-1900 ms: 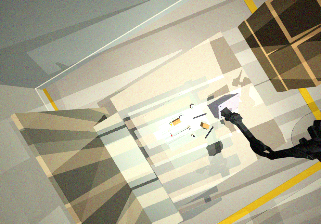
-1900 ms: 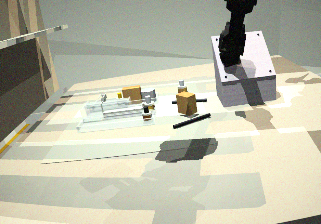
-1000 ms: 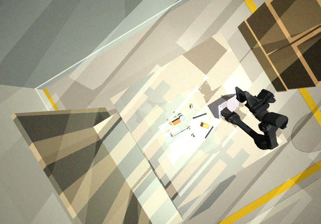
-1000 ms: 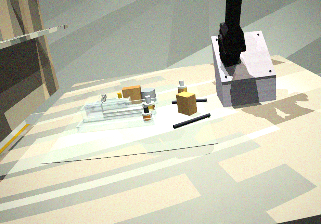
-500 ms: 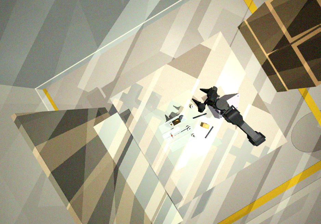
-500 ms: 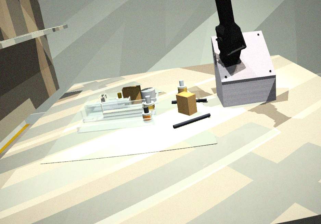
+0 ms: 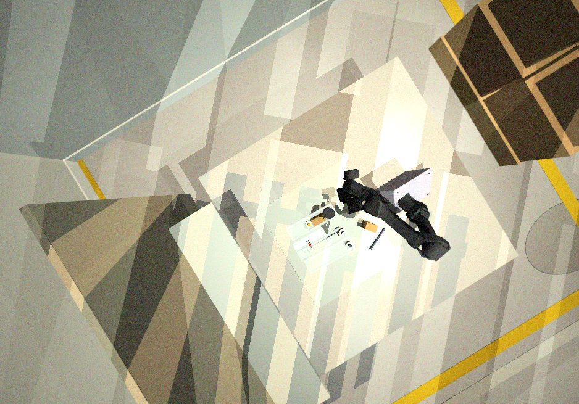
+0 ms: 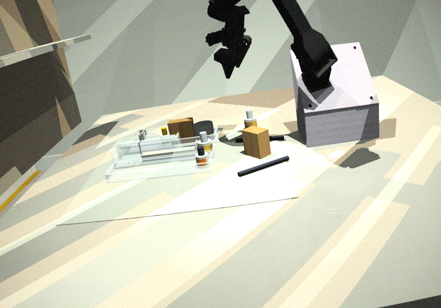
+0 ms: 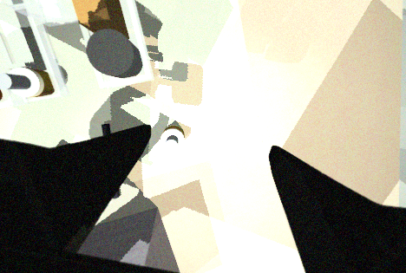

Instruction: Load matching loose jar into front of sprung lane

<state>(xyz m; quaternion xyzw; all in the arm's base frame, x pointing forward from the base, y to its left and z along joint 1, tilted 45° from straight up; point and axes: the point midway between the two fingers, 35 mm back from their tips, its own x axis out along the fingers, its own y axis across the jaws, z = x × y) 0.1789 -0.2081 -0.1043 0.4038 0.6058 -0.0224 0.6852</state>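
My gripper tip is 15 cm above the grey cylinder, 12 cm short of it and 7 cm to the right of it. From my gripper tip the other things lie so: shelf unit (64 cm ahead, 19 cm above, 11 cm to the left).
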